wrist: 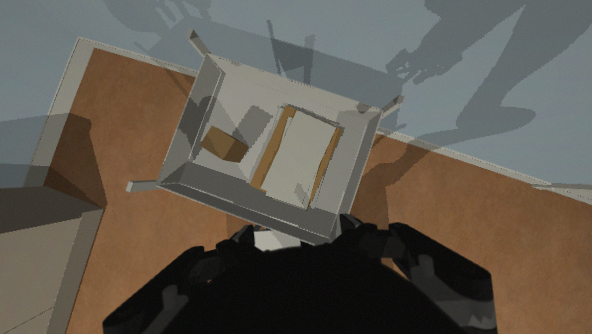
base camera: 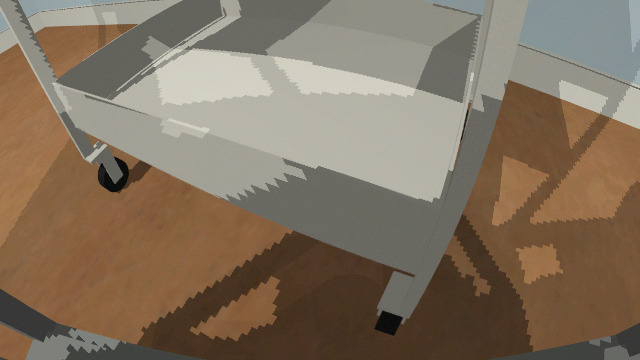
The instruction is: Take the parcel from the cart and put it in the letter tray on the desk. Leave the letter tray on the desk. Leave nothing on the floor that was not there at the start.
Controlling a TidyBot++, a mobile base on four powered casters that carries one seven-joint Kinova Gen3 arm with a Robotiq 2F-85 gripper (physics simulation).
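Places are measured from the arm's base along level axes (x ahead, y left, z up), in millimetres.
Pixels of known places: gripper, fingertip midpoint: (wrist: 297, 229).
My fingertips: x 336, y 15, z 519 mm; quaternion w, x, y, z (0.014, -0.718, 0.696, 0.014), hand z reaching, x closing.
Note:
For each thing: its top centre in the pictures, then the offset to it from my fingertips.
- small brown box at its top centre: (wrist: 217, 142) dx +133, dy +161, dz -163 mm
- pale flat piece at its top centre: (wrist: 298, 157) dx +95, dy -7, dz -237 mm
The light grey cart (base camera: 320, 200) (wrist: 235, 196) shows its lower shelf and legs in the base camera view and its walled top, from above, in the wrist view. A small brown box (wrist: 224, 144), which looks like the parcel, is on the cart's top near the left wall. My gripper (wrist: 297, 229) is open and empty, at the bottom of the wrist view, with its fingertips near the cart's lower wall in the picture and apart from the box. The letter tray cannot be made out in either view.
Beside the box on the cart lies a pale flat piece (wrist: 300, 155) with brown strips along two sides. A grey-beige piece of furniture (wrist: 37, 270) stands at the lower left; I cannot tell if it is the desk. The blue wall (wrist: 475, 60) is behind the cart.

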